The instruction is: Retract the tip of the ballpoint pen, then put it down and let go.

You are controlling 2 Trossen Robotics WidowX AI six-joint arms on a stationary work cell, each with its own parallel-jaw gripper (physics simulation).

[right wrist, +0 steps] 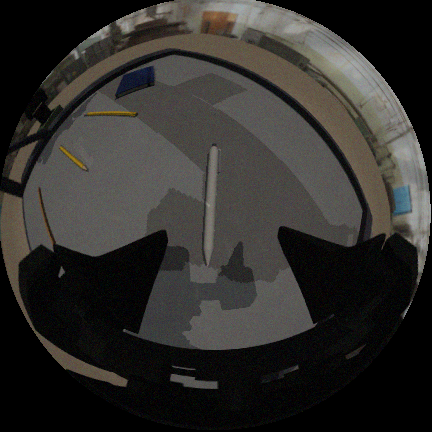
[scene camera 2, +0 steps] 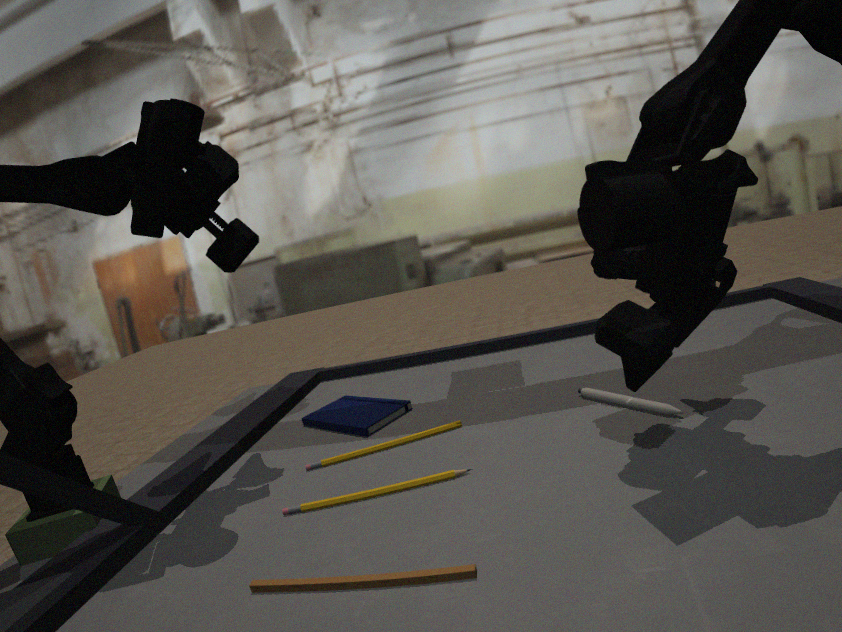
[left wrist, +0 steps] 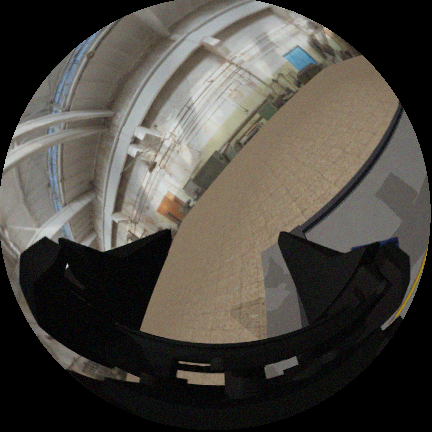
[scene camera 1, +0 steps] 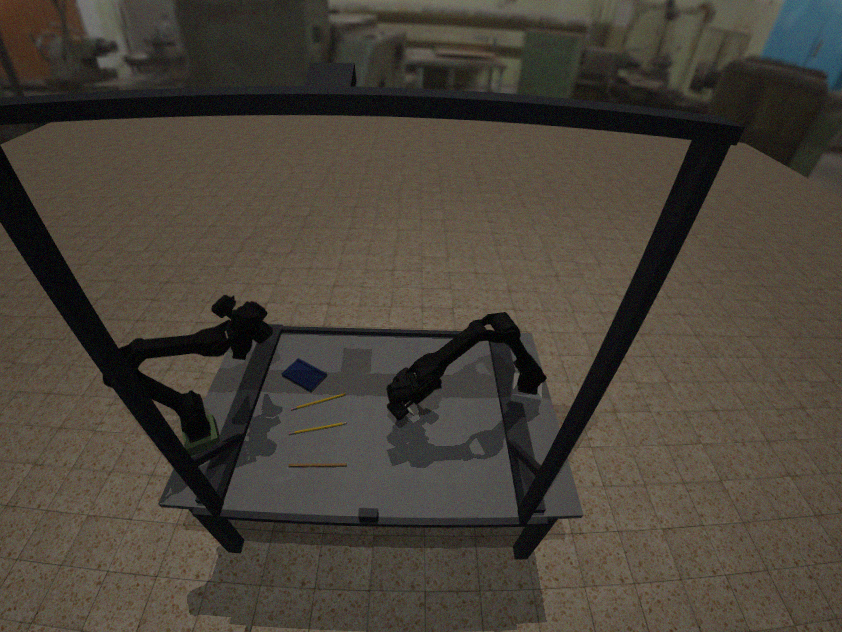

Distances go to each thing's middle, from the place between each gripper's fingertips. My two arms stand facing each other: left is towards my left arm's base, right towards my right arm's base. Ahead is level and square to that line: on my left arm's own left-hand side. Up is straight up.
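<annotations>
The white ballpoint pen (right wrist: 213, 168) is 40 mm below my right hand, 30 mm ahead of it and 20 mm to the left of it, and going by their middles, of the things named here that pen is the nearest to my right hand. Still counting from my right hand, there's the blue notebook (scene camera 2: 363, 416), 40 mm below, 200 mm ahead and 350 mm to the left, and there's the orange pencil (scene camera 2: 463, 572), which sits 50 mm below, 170 mm behind and 310 mm to the left.
From my left hand, the orange pencil is 32 cm below, 40 cm behind and 18 cm to the right, while the white ballpoint pen is 32 cm below, 20 cm behind and 47 cm to the right. As for the blue notebook, it's 32 cm below my left hand, 4 cm behind it and 14 cm to the right of it.
</annotations>
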